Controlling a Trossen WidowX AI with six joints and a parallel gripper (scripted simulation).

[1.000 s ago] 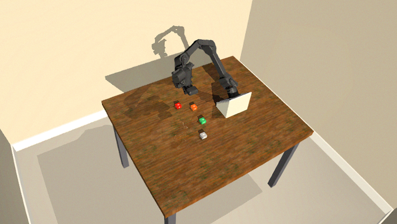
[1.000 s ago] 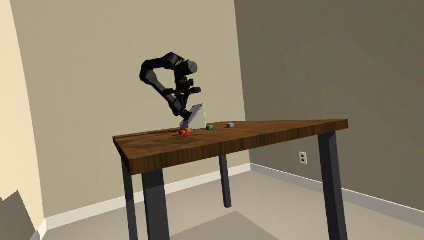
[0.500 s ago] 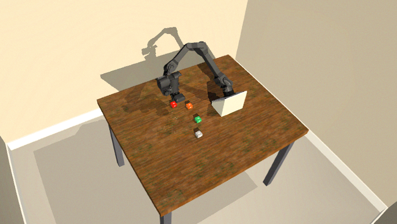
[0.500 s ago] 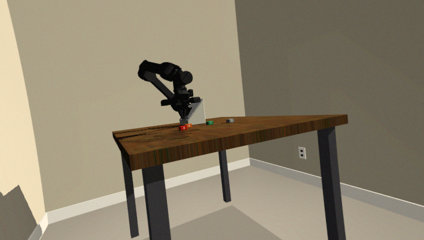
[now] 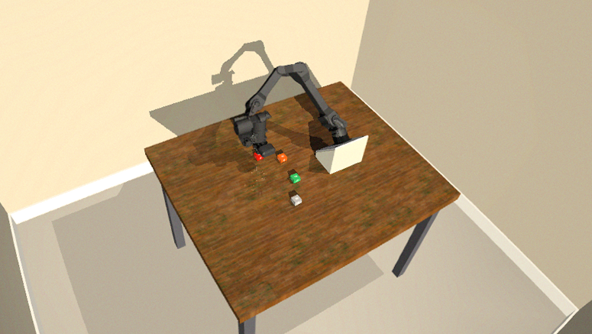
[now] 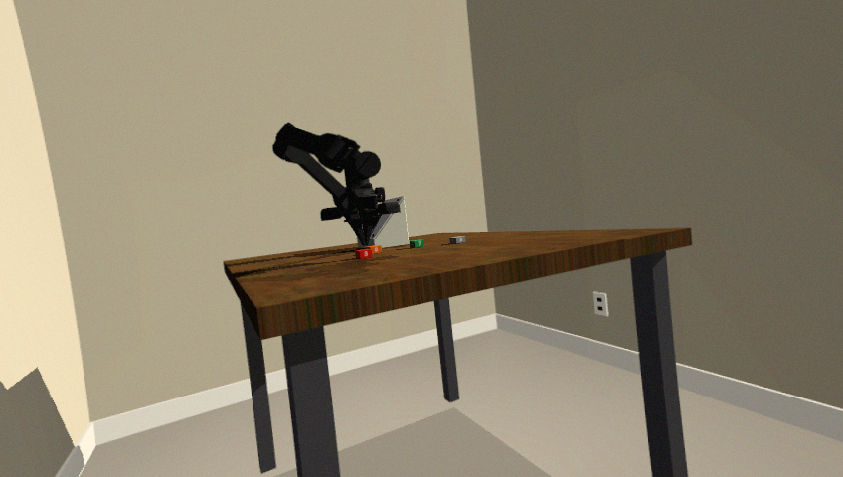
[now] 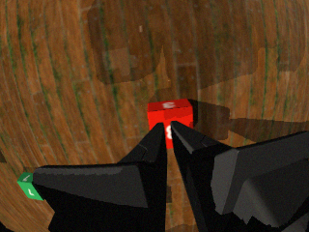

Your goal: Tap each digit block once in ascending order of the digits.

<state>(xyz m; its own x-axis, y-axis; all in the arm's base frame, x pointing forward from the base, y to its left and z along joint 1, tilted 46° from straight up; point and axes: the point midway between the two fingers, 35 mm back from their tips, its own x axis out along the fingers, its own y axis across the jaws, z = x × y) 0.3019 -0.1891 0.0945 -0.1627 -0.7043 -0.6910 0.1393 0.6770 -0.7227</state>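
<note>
The red block lies 2 cm below my gripper tip and 1 cm behind it. Round my gripper tip: white block: 28 cm to the left, 2 cm below, 2 cm ahead; then green block: 19 cm to the left, 5 cm behind, 2 cm below; then orange block: 8 cm behind, 7 cm to the left, 2 cm below.
</note>
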